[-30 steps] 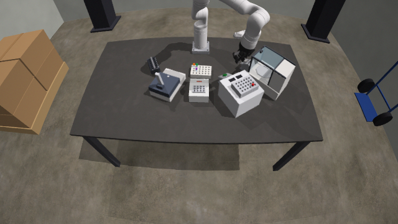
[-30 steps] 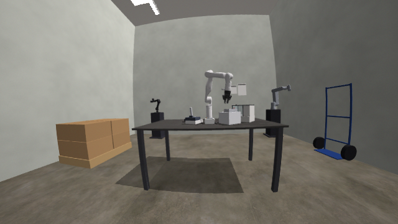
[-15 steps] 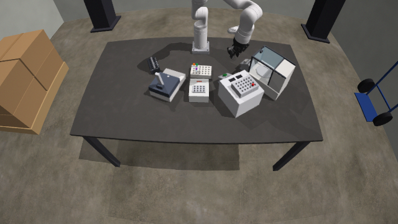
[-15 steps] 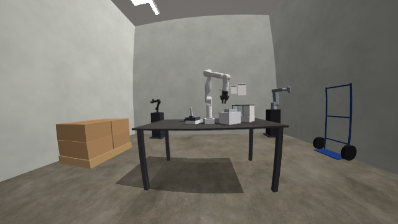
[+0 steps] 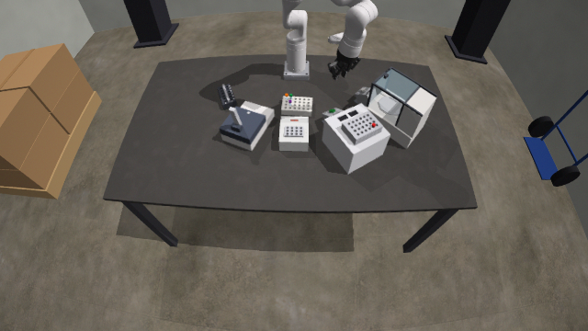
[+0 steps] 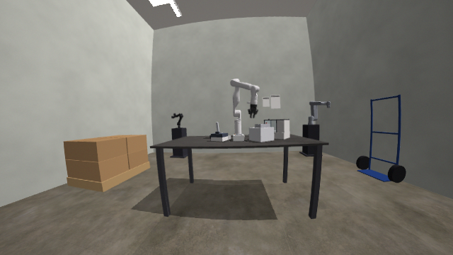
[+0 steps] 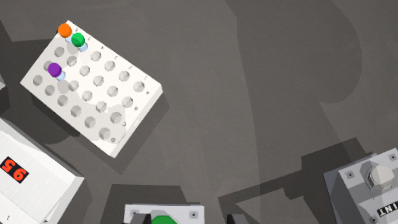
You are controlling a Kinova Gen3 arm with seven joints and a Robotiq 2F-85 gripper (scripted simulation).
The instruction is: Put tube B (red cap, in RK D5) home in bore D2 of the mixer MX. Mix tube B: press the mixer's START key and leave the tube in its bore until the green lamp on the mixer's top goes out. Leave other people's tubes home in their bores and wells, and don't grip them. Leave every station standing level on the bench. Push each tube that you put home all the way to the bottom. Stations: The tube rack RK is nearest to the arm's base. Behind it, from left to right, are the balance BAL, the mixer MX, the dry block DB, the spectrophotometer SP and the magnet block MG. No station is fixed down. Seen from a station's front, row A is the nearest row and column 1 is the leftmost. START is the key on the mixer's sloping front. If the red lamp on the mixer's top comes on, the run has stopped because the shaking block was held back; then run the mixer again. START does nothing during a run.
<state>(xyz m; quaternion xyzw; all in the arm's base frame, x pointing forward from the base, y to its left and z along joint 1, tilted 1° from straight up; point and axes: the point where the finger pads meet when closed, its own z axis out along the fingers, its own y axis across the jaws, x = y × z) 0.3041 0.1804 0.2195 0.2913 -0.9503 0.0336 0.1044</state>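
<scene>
Right now my hand is 18 cm above the START key, 2 cm short of it and 1 cm to the left of it. From my hand the other things lie so: dry block DB 22 cm below, 16 cm to the right, 11 cm ahead; then tube rack RK 24 cm below, 16 cm to the right, 5 cm behind; then grey bore block 17 cm ahead, 10 cm below, 9 cm to the left.
</scene>
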